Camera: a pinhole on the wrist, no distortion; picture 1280 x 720 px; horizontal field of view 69.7 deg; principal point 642.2 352.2 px. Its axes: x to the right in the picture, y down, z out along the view. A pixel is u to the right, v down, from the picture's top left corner.
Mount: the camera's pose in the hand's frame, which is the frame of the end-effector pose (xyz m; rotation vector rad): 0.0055 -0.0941 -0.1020 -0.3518 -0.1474 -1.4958
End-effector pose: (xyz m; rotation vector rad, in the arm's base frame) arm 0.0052 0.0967 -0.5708 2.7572 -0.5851 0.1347
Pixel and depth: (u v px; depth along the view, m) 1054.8 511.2 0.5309
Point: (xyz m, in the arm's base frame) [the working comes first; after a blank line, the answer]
In the camera's frame: 0.2383 0.0918 0.5309

0.2402 0.0072 -1.0189
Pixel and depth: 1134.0 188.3 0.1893
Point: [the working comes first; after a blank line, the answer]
In the camera's frame: 0.1013 -0.0338 0.1893

0.0642 0.1726 -0.7141
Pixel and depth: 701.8 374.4 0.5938
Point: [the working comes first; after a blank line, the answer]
In the camera's frame: 0.0385 0.0143 0.5938

0.0785 -0.1419 -0.9801
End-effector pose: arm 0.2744 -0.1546 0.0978 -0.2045 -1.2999 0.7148
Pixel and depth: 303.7 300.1 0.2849
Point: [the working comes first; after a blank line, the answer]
In the camera's frame: -0.1049 -0.0161 0.2849

0.1153 -0.1057 0.0992
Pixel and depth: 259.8 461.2 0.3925
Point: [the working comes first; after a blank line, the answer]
In the camera's frame: -0.1633 0.0465 0.3925

0.0191 -0.0121 0.1293
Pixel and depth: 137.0 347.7 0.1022
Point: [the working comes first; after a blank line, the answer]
In the camera's frame: -0.0562 -0.0005 0.1022

0.3002 -0.1478 0.1059
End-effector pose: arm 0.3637 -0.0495 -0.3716 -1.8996 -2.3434 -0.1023
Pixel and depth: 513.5 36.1 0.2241
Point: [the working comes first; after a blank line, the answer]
In the camera's frame: -0.0314 -0.0771 0.2241

0.3713 -0.0795 -0.4867
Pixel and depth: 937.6 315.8 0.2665
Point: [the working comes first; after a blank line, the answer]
In the camera's frame: 0.0857 -0.0106 0.2665

0.2586 -0.0130 -0.5397
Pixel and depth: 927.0 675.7 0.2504
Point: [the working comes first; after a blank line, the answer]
In the camera's frame: 0.0776 0.0881 0.2504

0.2469 0.0764 -0.4958
